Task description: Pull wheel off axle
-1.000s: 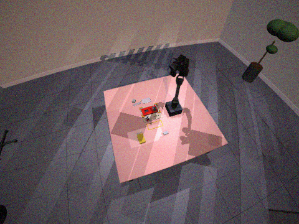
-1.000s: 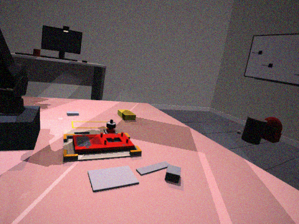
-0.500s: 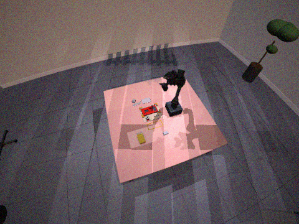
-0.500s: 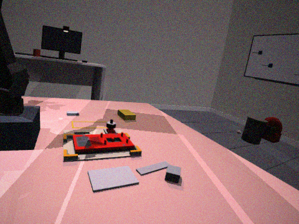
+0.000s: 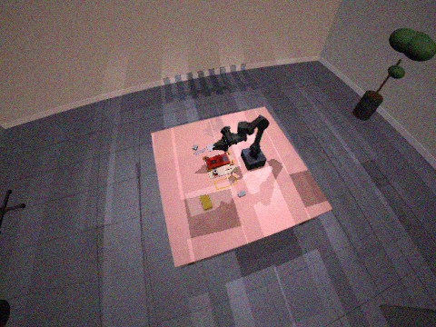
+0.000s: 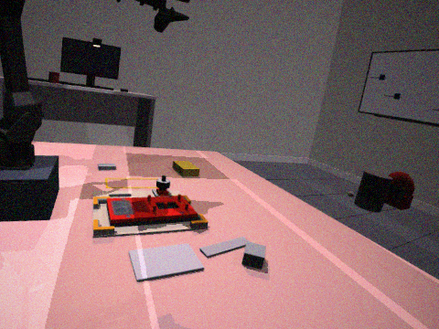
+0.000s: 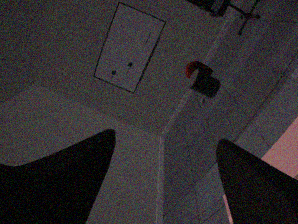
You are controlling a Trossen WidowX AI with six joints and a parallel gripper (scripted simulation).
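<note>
My gripper tip is 4 cm past the black wheel, 14 cm to the left of it and 52 cm above it. Round my gripper tip: yellow block 10 cm ahead, 10 cm to the left, 54 cm below; then grey block 7 cm ahead, 47 cm to the right, 55 cm below; then pale sheet 10 cm behind, 43 cm to the right, 56 cm below.
</note>
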